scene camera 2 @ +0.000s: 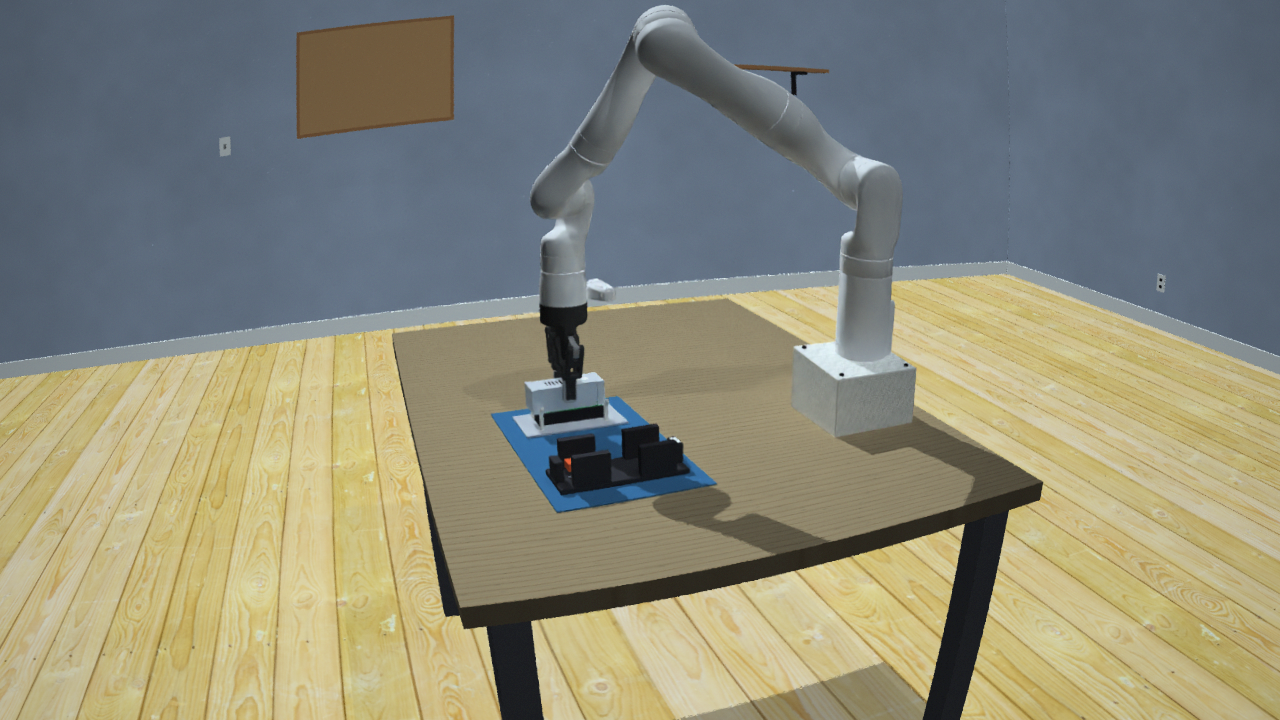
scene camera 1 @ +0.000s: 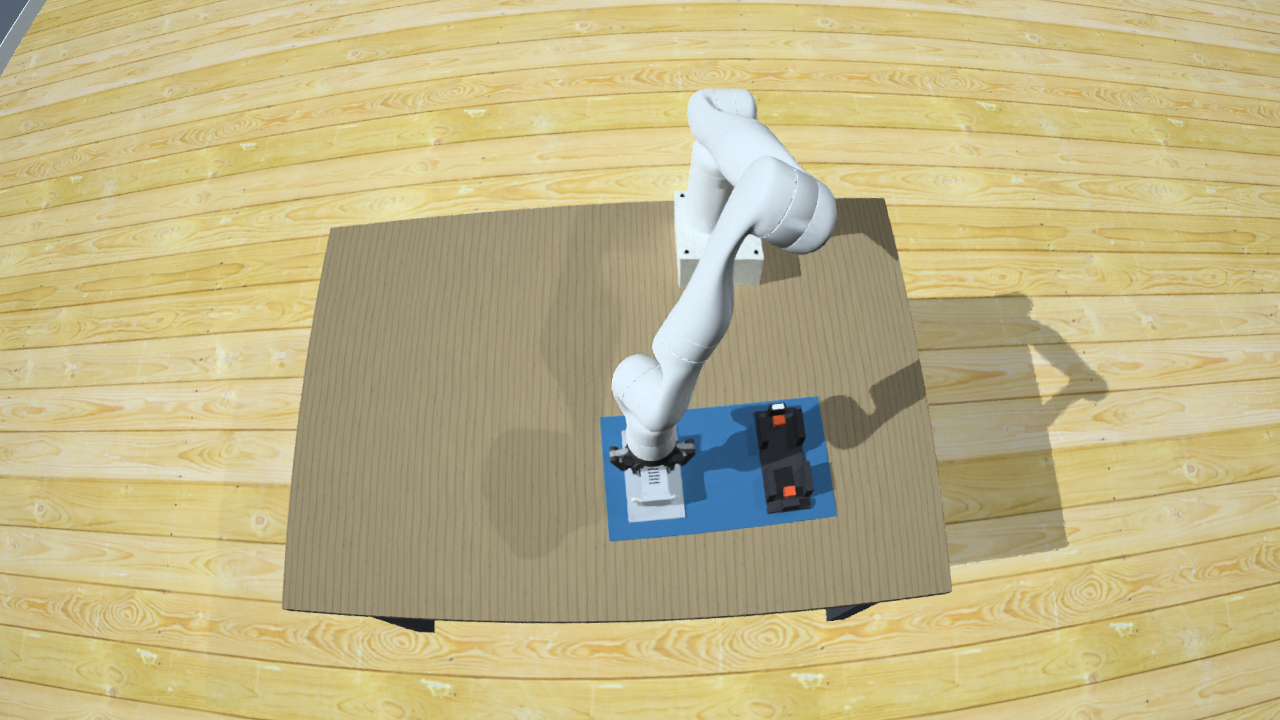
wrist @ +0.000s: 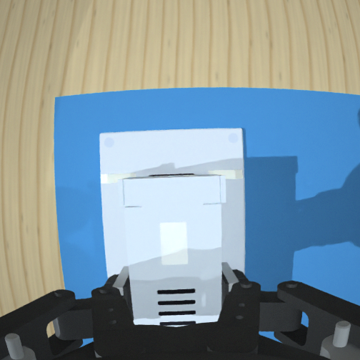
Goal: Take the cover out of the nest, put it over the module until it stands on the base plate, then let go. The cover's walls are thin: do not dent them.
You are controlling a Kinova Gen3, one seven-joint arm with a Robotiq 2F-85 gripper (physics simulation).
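Observation:
The light grey cover [scene camera 1: 656,489] [scene camera 2: 547,396] [wrist: 145,230], with dark slots in its top, is over the module [scene camera 2: 572,415] and looks level. The module's dark side shows below the cover's lower edge, so the cover stands clear of the white base plate [scene camera 1: 639,514] [scene camera 2: 528,427] [wrist: 170,150]. In the wrist view a thin dark sliver shows past the cover's far edge. My gripper [scene camera 1: 652,461] [scene camera 2: 570,390] [wrist: 175,280] is shut on the cover's two long sides. How far the module reaches inside is hidden. The black nest [scene camera 1: 785,456] [scene camera 2: 590,469] holds no cover.
The base plate and nest share a blue mat [scene camera 1: 725,501] [scene camera 2: 626,497] [wrist: 80,130] on the brown table [scene camera 1: 429,358] [scene camera 2: 805,501]. The nest has upright black walls, orange blocks and a small white part. Thin pale posts [scene camera 2: 540,417] stand at the base plate's near side.

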